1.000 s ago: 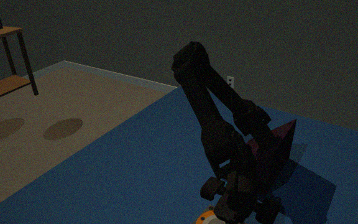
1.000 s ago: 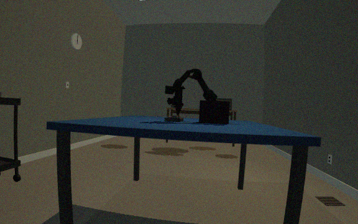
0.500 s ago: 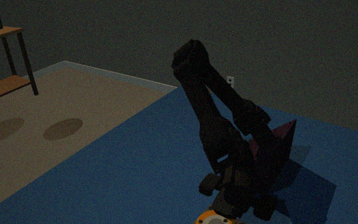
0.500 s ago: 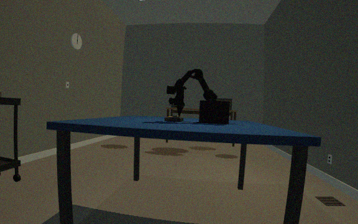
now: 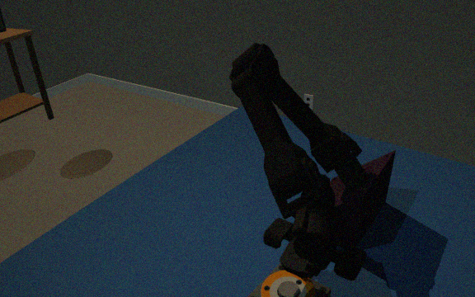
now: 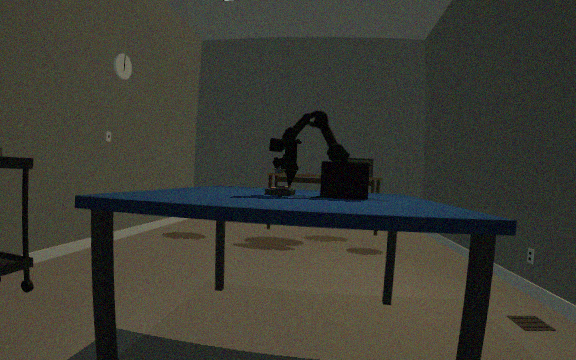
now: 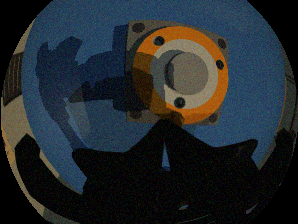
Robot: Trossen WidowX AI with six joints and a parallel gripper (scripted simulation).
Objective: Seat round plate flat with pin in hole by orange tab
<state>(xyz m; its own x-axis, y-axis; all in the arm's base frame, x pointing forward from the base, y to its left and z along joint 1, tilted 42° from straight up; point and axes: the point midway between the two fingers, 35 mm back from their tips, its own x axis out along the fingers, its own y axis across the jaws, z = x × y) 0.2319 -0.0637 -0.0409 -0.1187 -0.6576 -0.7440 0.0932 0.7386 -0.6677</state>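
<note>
Right now my gripper tip is 4 cm short of the base, 3 cm to the left of it and 2 cm above it.
</note>
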